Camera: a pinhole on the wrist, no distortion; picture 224 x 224 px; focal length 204.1 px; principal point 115.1 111.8 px. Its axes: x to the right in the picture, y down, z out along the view. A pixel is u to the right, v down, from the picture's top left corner.
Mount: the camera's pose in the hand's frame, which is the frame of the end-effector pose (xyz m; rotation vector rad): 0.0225 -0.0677 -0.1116 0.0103 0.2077 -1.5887
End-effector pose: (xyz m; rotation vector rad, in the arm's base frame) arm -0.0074 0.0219 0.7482 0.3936 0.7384 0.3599
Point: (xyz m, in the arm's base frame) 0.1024 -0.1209 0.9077
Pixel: 89 17
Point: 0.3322 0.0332 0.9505
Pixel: 38 127
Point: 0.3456 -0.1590 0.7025
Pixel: 173 171
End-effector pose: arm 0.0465 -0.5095 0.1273 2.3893 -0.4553 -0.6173
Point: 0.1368 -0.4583 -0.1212
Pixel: 209 181
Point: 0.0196 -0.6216 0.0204
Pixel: 12 117
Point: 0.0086 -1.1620 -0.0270
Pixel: outside the picture
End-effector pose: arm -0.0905 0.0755 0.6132 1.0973 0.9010 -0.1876
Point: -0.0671 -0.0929 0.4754
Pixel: 163 122
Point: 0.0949 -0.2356 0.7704
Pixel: 30 37
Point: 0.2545 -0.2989 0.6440
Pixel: 53 109
